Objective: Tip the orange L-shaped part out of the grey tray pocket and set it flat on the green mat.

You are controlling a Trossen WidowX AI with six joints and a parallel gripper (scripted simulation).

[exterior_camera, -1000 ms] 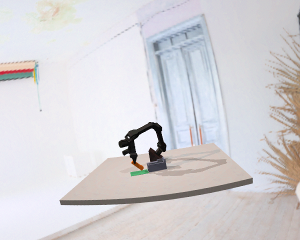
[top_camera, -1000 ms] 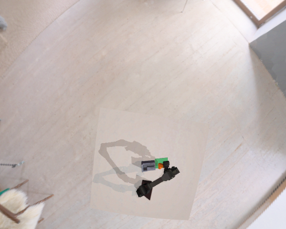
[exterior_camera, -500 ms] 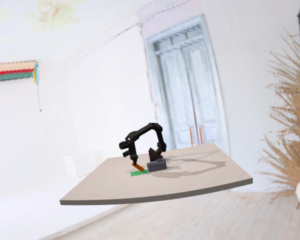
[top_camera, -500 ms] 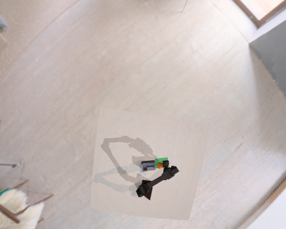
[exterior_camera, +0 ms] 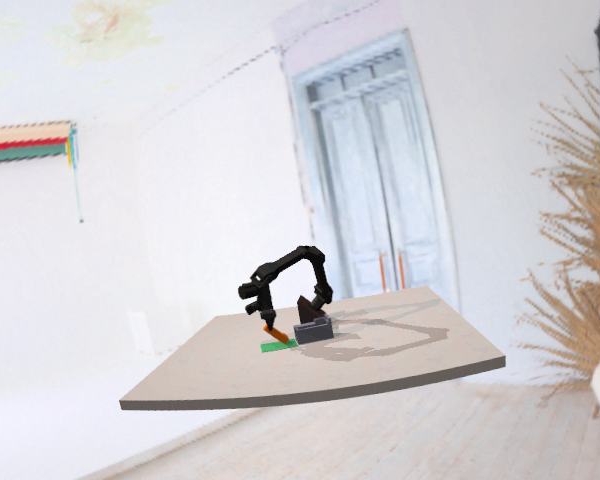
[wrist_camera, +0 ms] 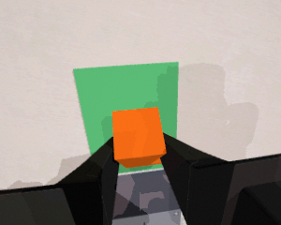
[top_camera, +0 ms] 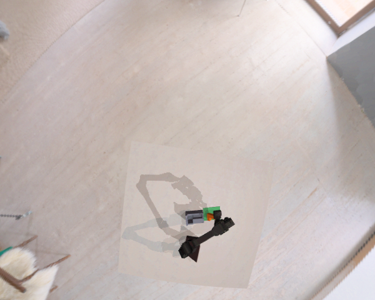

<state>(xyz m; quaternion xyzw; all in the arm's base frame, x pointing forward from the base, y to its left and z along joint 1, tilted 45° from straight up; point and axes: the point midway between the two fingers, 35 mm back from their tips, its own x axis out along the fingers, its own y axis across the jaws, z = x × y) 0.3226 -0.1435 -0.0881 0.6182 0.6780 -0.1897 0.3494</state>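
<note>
Now: gripper tip 20 mm past the orange L-shaped part, 30 mm to the right of it and 30 mm above it. Also, from my gripper tip: green mat: 20 mm to the left, 90 mm below.
</note>
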